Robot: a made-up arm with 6 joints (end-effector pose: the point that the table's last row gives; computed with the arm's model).
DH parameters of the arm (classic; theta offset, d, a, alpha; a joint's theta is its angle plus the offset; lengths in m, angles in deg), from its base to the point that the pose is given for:
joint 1: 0 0.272 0 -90
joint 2: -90 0 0.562 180
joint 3: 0 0 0 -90
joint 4: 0 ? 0 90
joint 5: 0 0.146 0 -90
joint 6: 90 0 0 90
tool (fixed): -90 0 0 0
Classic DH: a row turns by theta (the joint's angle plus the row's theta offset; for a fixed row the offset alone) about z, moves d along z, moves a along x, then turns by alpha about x.
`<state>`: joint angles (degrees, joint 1 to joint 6).
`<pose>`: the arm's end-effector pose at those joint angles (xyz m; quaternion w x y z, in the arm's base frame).
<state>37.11 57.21 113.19 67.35 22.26 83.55</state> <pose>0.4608 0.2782 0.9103 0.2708 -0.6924 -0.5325 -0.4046</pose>
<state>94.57 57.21 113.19 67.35 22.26 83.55</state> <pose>0.0134 0.5381 0.9103 0.4319 -0.3512 -0.7997 -0.2246</pose>
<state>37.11 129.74 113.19 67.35 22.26 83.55</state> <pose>0.6477 0.4195 -0.0470 0.2224 -0.8458 -0.4460 0.1904</pose>
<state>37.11 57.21 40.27 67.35 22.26 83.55</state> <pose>0.6800 0.4440 0.6143 0.2219 -0.8457 -0.4450 0.1937</pose>
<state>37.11 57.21 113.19 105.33 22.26 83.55</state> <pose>0.3996 0.3507 0.9137 0.0121 0.7932 0.4052 0.4544</pose>
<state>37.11 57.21 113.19 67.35 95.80 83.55</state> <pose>0.4608 0.2782 0.9103 0.0595 0.2652 0.8566 0.4386</pose>
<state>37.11 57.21 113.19 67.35 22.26 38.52</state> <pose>0.4608 0.2782 0.9103 0.5153 -0.5360 -0.6468 -0.1699</pose>
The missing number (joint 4, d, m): -0.312
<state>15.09 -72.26 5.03 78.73 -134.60 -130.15</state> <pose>-0.5780 -0.1854 0.7791 0.2047 0.7348 -0.3030 -0.5713</pose>
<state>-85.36 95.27 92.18 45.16 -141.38 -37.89</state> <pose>-0.0317 -0.8822 0.3069 0.1951 -0.4570 -0.5514 0.6701</pose>
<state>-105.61 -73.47 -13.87 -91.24 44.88 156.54</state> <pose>0.0717 0.2447 0.6271 0.0558 -0.3273 0.0971 -0.9382</pose>
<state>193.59 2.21 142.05 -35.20 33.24 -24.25</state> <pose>0.1299 0.1541 1.0991 0.4360 -0.8508 -0.2915 0.0335</pose>
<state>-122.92 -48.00 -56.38 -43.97 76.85 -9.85</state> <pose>-0.0209 0.1610 0.5023 0.1711 -0.3131 -0.5577 -0.7495</pose>
